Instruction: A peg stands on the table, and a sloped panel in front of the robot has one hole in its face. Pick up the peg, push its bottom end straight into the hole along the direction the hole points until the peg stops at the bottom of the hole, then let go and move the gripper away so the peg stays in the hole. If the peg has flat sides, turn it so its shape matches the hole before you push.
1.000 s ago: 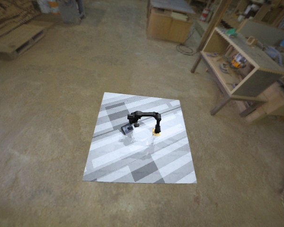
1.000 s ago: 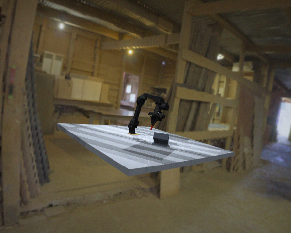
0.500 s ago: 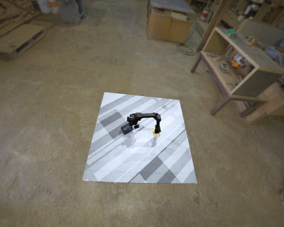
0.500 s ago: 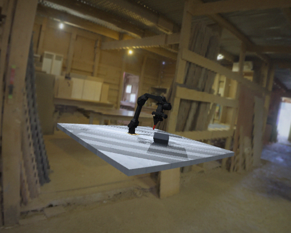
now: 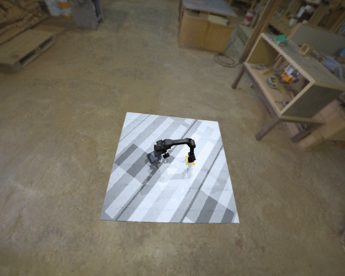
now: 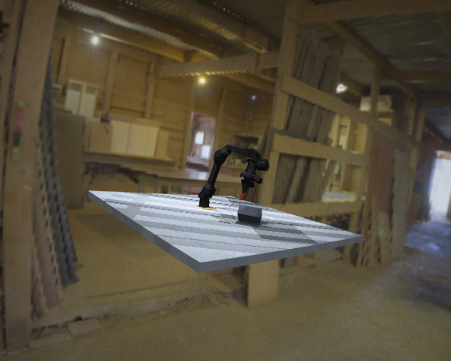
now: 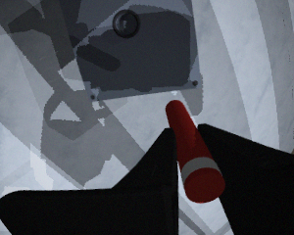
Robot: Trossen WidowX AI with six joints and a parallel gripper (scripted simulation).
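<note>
My gripper tip is 110 mm above the sloped panel, 60 mm short of it and 10 mm to the right of it. Also, from my gripper tip: red peg: 20 mm above, 10 mm to the left.
</note>
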